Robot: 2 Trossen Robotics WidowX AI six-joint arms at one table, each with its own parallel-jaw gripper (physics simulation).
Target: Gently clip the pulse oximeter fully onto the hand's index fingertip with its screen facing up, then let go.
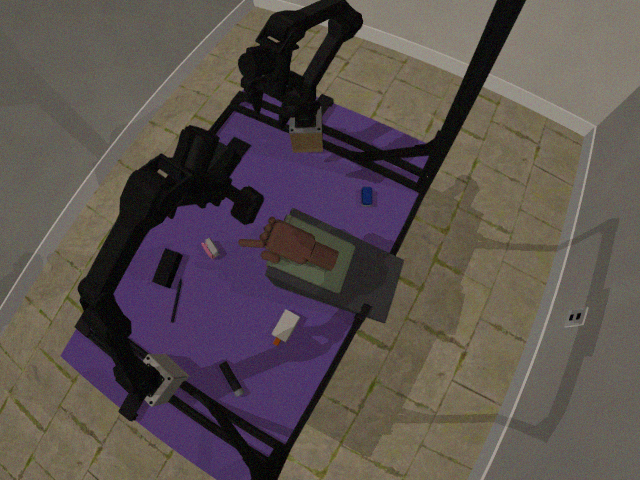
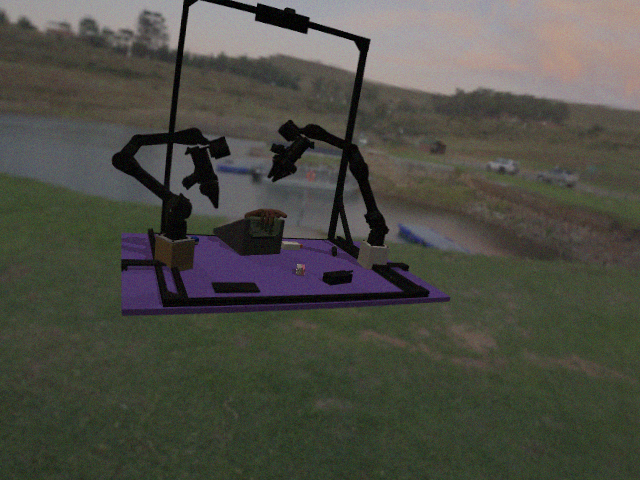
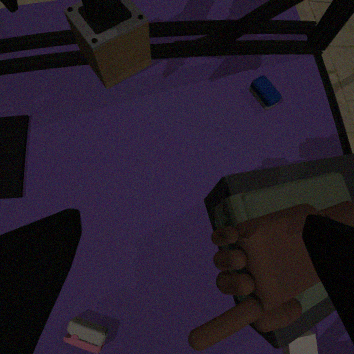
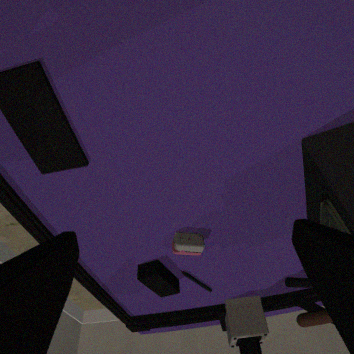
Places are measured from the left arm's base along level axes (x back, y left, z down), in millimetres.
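Pixels of known places: left gripper, fingertip midpoint: [image 1: 244, 185] [image 2: 270, 179] [image 3: 194, 223]; right gripper, fingertip midpoint: [image 1: 269, 121] [image 2: 216, 205] [image 3: 54, 10] [image 4: 186, 236]; left arm's base, link origin: [image 1: 149, 380] [image 2: 375, 244] [image 4: 247, 339]; right arm's base, link origin: [image 1: 305, 119] [image 2: 175, 237] [image 3: 104, 12].
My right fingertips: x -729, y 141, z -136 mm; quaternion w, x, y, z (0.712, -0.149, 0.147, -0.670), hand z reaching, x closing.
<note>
Ahead of a thing's pixels: the offset from my right fingertips to its middle.
The pulse oximeter {dx +350, dy -1, dz +226 mm} [image 1: 209, 248] [image 2: 300, 269] [image 3: 86, 334] [image 4: 188, 243], a small grey-white and pink clip, lies on the purple table, apart from the hand; its screen cannot be made out. The brown hand [image 1: 289, 241] [image 2: 265, 212] [image 3: 280, 260] rests on a green pad on a dark wedge. Its bare index finger [image 1: 250, 242] [image 3: 220, 327] [image 4: 314, 319] points out past the wedge, towards the oximeter's side of the table. My left gripper [image 2: 272, 178] [image 3: 194, 223] is open and empty, high above the table. My right gripper [image 2: 216, 204] [image 4: 186, 236] is open and empty, also raised.
A black box {dx +480, dy +70, dz +224 mm} [image 1: 168, 267] [image 2: 337, 277] [image 4: 158, 278] and a dark pen {dx +534, dy -14, dz +237 mm} [image 1: 176, 299] [image 4: 197, 281] lie near the oximeter. A blue block {dx -62, dy -289, dz +225 mm} [image 1: 366, 195] [image 3: 266, 91], a white box {dx +401, dy -328, dz +228 mm} [image 1: 285, 325] and a black cylinder {dx +602, dy -296, dz +228 mm} [image 1: 231, 378] lie elsewhere. A flat black slab {dx +73, dy +171, dz +238 mm} [image 2: 235, 287] [image 4: 44, 120] lies near the frame.
</note>
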